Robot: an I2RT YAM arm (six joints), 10 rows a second.
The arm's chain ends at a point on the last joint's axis. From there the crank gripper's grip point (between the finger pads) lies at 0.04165 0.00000 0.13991 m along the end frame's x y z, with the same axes.
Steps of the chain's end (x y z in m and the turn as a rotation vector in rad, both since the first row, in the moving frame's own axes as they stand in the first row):
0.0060, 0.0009, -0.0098, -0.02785, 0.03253, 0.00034
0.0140, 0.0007, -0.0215, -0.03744, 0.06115, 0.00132
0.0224, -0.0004, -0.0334, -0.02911, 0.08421, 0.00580
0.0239, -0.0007, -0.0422, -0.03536, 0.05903, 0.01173
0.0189, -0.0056, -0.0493, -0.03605, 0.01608, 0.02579
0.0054, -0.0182, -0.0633, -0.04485, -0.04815, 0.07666
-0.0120, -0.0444, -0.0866, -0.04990, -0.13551, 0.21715
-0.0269, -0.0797, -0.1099, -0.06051, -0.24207, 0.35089
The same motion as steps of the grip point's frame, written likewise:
0.0105, 0.0048, -0.0113, -0.02785, 0.03253, 0.00034
0.0225, 0.0059, -0.0244, -0.03744, 0.06115, 0.00132
0.0340, 0.0039, -0.0375, -0.02911, 0.08421, 0.00580
0.0320, 0.0047, -0.0450, -0.03536, 0.05903, 0.01173
0.0211, 0.0005, -0.0501, -0.03605, 0.01608, 0.02579
-0.0017, -0.0090, -0.0617, -0.04485, -0.04815, 0.07666
-0.0329, -0.0305, -0.0827, -0.04990, -0.13551, 0.21715
-0.0649, -0.0629, -0.1049, -0.06051, -0.24207, 0.35089

